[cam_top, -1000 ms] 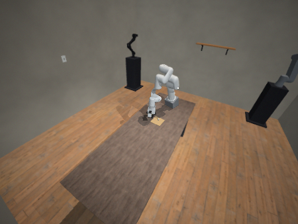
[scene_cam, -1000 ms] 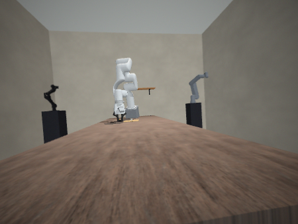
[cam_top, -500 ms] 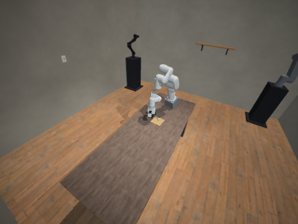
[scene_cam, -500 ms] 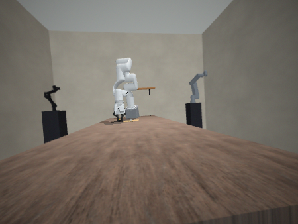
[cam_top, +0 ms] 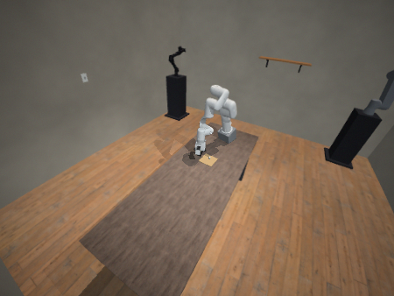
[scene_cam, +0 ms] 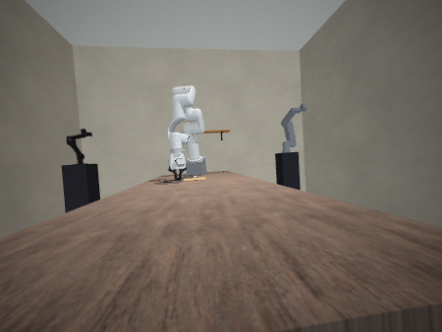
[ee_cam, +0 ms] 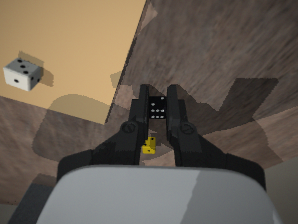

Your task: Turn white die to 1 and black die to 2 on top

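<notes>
Now: hand 1 cm past the black die and 1 cm above it. The rest, counted from my hand: tan mat 1 cm ahead, 11 cm to the left, 2 cm below; then small yellow die 7 cm behind, 2 cm to the right, 1 cm below; then white die 1 cm behind, 11 cm to the left, 1 cm below.
</notes>
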